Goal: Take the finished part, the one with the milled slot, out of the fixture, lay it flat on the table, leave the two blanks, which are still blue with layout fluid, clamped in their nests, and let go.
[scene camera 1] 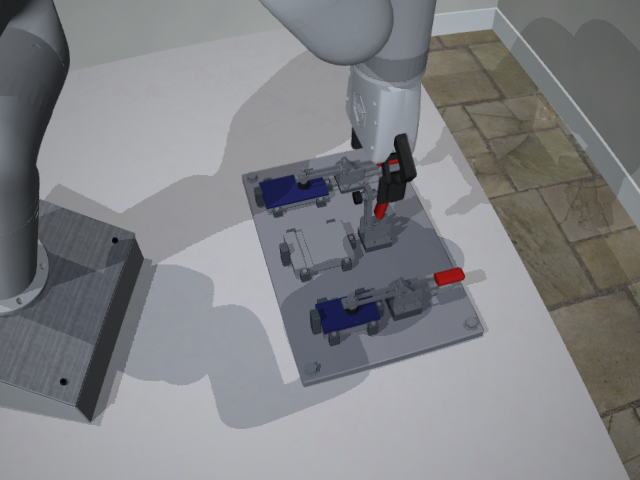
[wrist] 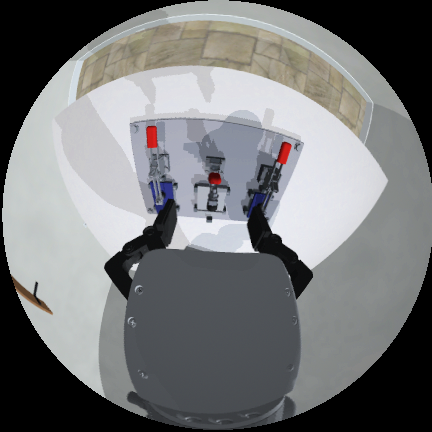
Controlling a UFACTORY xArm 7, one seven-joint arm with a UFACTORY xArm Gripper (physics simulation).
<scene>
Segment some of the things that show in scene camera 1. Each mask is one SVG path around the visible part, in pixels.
The gripper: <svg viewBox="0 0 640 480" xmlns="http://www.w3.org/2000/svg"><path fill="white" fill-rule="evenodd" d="M351 65L346 99L346 112L352 125L351 146L353 149L363 148L367 157L373 163L381 163L383 176L379 178L378 204L402 200L405 196L407 182L411 182L417 176L412 154L415 149L419 126L420 78L424 75L426 68L419 76L401 82L387 82L371 78L359 71L355 65ZM398 159L400 170L390 172L389 161Z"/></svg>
A blue blank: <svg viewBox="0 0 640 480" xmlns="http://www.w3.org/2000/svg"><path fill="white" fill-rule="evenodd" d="M259 182L267 212L273 211L273 208L276 207L284 209L314 202L316 198L320 197L329 198L329 192L323 177L309 180L309 188L305 190L298 187L294 175Z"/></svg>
A finished part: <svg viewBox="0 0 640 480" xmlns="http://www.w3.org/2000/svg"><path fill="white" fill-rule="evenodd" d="M341 220L301 229L300 232L296 233L293 231L283 234L284 243L287 242L290 261L295 276L300 275L300 270L309 268L310 272L341 265L342 260L351 258L351 261L354 262L355 254Z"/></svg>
A blue blank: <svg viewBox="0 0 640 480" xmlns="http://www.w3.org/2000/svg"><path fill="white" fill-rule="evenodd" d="M375 302L359 305L358 312L355 315L348 315L345 309L343 309L341 299L347 296L315 304L315 309L318 309L321 317L321 330L324 339L328 339L328 333L337 330L341 336L367 329L367 324L370 321L377 320L380 325L380 314Z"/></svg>
</scene>
